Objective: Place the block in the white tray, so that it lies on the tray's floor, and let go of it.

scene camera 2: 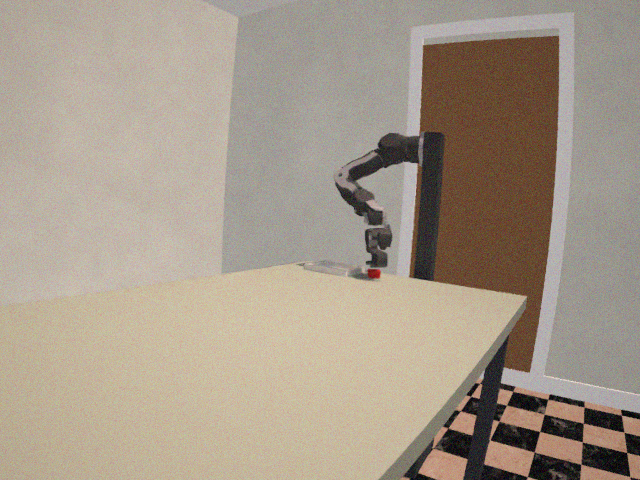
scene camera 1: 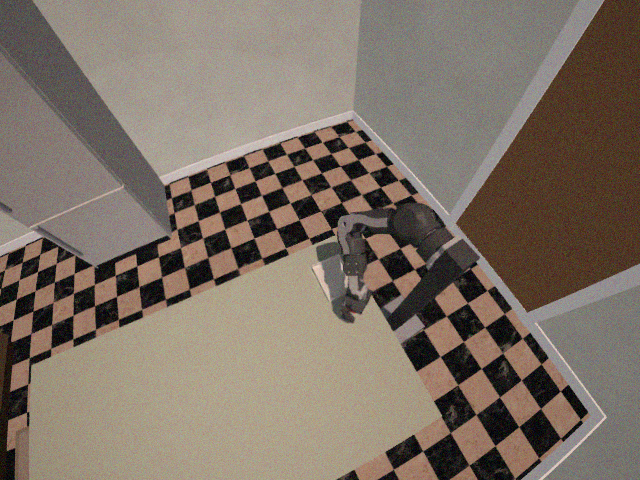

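The red block (scene camera 1: 352,311) (scene camera 2: 374,273) stands on the table beside the white tray, at the tray's right in the scene camera 2 view. In the scene camera 1 view the gripper hides most of it. The white tray (scene camera 1: 321,279) (scene camera 2: 333,269) lies near the table's far edge, partly under the arm and its shadow in the scene camera 1 view. My gripper (scene camera 1: 355,308) (scene camera 2: 376,265) points down just above the block, its fingers partly open. The block shows below the fingertips, not between them. The tray's floor is partly hidden.
The pale table top (scene camera 1: 222,372) (scene camera 2: 232,351) extends far to the left of the arm in the scene camera 1 view. The arm's dark post (scene camera 1: 426,291) (scene camera 2: 430,206) stands behind the table edge, near the brown door (scene camera 2: 485,180). A grey cabinet (scene camera 1: 103,227) stands beyond the table.
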